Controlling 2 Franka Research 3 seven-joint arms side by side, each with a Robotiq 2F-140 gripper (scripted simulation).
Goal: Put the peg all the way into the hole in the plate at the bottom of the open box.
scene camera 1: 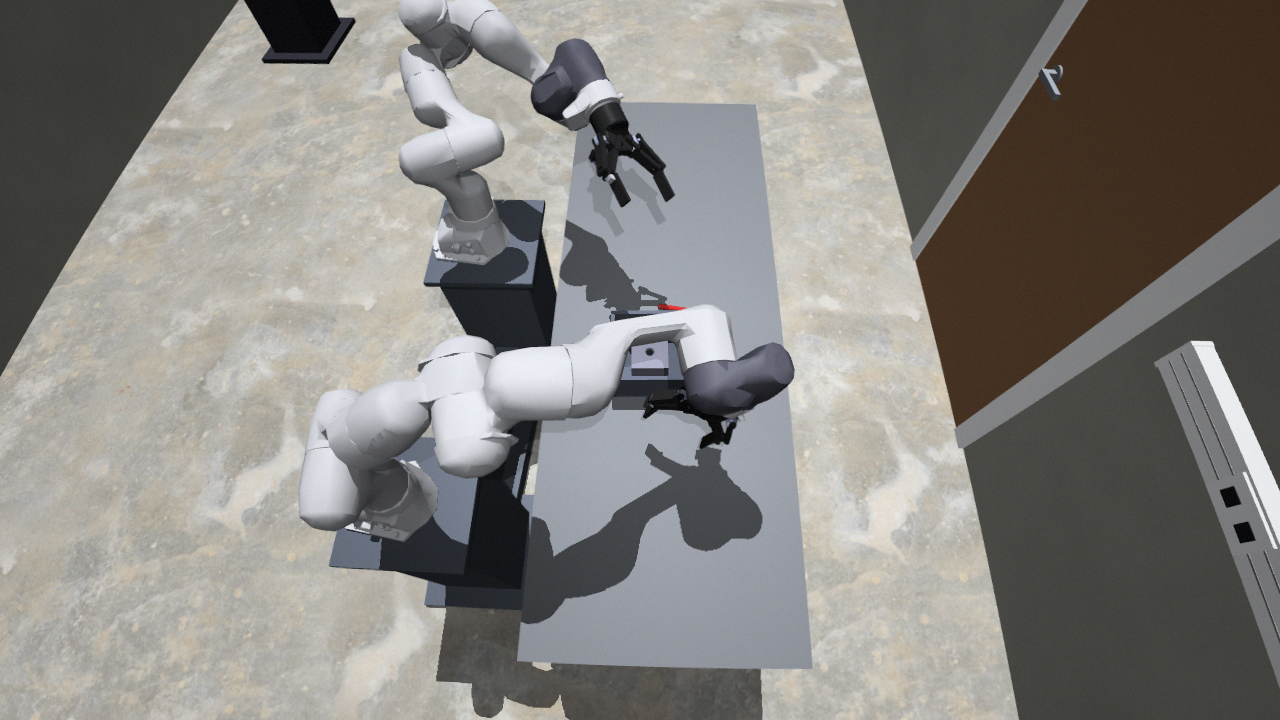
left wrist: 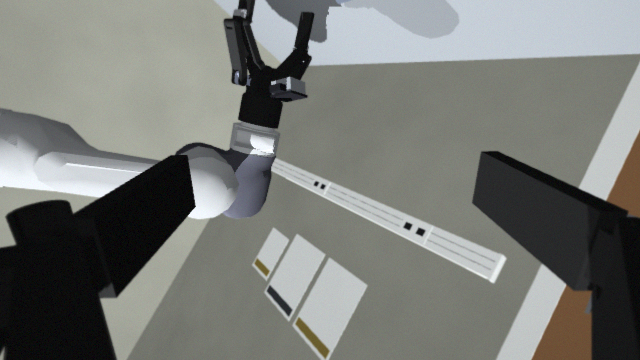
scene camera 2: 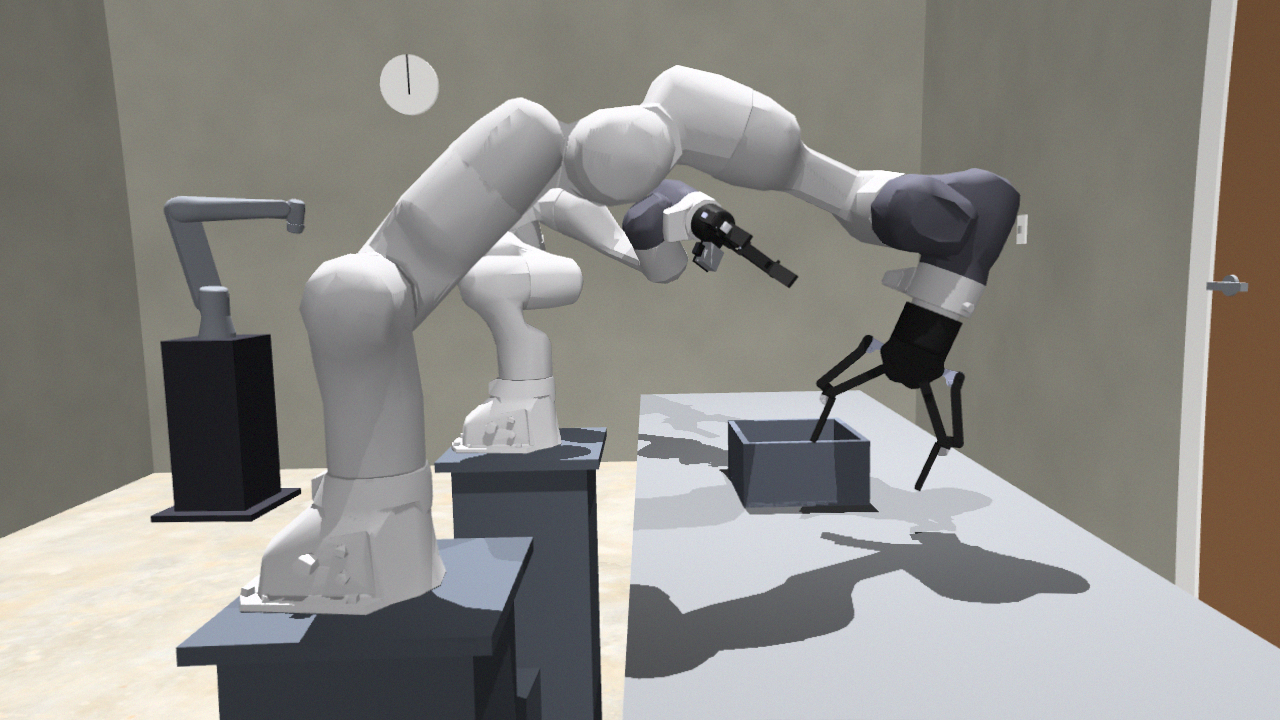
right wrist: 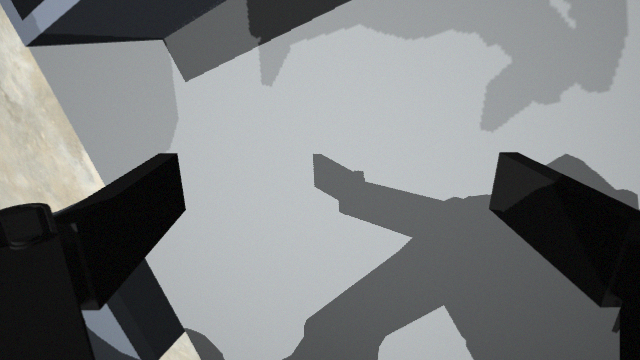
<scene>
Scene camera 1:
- my left gripper: 649, 201
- my right gripper: 674, 428
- dark box: 630, 386
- plate: 651, 359
</scene>
